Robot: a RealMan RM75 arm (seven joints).
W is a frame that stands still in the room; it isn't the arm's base.
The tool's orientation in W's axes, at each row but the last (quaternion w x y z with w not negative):
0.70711 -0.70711 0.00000 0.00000
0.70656 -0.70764 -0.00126 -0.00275
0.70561 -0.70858 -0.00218 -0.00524
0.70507 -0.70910 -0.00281 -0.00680
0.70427 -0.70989 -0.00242 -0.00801
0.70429 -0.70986 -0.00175 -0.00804
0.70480 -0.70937 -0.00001 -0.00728
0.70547 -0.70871 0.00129 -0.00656
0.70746 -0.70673 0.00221 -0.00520
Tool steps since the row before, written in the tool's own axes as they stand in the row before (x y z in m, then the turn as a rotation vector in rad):
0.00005 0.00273 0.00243 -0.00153 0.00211 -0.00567
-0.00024 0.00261 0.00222 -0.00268 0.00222 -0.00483
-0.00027 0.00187 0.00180 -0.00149 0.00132 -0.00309
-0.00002 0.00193 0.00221 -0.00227 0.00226 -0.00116
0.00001 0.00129 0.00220 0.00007 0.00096 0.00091
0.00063 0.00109 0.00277 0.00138 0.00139 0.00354
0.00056 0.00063 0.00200 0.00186 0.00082 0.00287
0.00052 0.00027 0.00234 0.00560 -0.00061 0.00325
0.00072 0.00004 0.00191 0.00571 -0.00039 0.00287
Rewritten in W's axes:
0.00005 0.00243 -0.00273 -0.00153 -0.00567 -0.00211
-0.00022 0.00222 -0.00261 -0.00268 -0.00483 -0.00223
-0.00024 0.00179 -0.00188 -0.00149 -0.00309 -0.00132
0.00002 0.00220 -0.00194 -0.00225 -0.00116 -0.00228
0.00005 0.00219 -0.00131 0.00009 0.00090 -0.00097
0.00067 0.00276 -0.00110 0.00143 0.00352 -0.00140
0.00059 0.00199 -0.00064 0.00190 0.00285 -0.00082
0.00055 0.00233 -0.00028 0.00563 0.00319 0.00064
0.00074 0.00190 -0.00003 0.00574 0.00281 0.00042

